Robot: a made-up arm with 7 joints. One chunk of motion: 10 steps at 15 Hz.
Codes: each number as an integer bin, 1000 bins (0 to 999) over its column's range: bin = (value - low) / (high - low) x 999, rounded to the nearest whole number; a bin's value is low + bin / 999 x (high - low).
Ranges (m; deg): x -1.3..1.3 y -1.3..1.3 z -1.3..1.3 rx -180..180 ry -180..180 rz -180..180
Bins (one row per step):
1: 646 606 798 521 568 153
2: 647 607 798 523 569 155
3: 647 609 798 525 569 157
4: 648 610 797 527 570 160
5: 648 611 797 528 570 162
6: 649 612 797 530 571 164
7: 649 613 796 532 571 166
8: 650 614 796 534 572 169
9: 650 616 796 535 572 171
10: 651 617 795 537 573 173
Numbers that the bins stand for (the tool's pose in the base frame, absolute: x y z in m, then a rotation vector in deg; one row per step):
1: 0.3813 0.2772 0.7769 7.75 24.68 -124.86
2: 0.3839 0.2798 0.7769 8.47 25.05 -124.14
3: 0.3839 0.2850 0.7769 9.19 25.05 -123.42
4: 0.3865 0.2876 0.7743 9.91 25.41 -122.34
5: 0.3865 0.2902 0.7743 10.27 25.41 -121.62
6: 0.3891 0.2928 0.7743 10.99 25.77 -120.90
7: 0.3891 0.2954 0.7717 11.71 25.77 -120.18
8: 0.3917 0.2980 0.7717 12.43 26.13 -119.10
9: 0.3917 0.3032 0.7717 12.79 26.13 -118.38
10: 0.3943 0.3058 0.7691 13.51 26.49 -117.66

